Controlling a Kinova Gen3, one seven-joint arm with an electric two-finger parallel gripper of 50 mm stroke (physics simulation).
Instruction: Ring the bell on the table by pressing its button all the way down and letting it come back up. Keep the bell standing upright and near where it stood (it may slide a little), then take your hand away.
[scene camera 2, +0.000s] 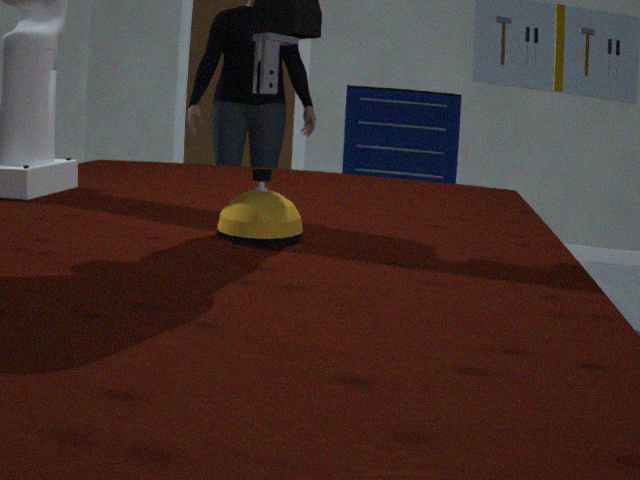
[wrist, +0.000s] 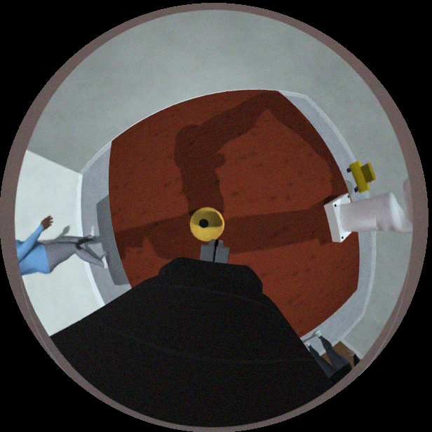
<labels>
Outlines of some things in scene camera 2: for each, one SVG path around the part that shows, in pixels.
A yellow domed bell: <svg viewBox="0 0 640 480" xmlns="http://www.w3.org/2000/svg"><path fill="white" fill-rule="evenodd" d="M254 169L252 180L259 181L258 188L241 193L228 201L220 213L217 237L229 239L232 244L253 244L262 247L269 247L275 244L296 244L294 239L302 237L303 232L301 215L295 205L287 198L264 188L265 182L271 181L271 170Z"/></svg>
</labels>
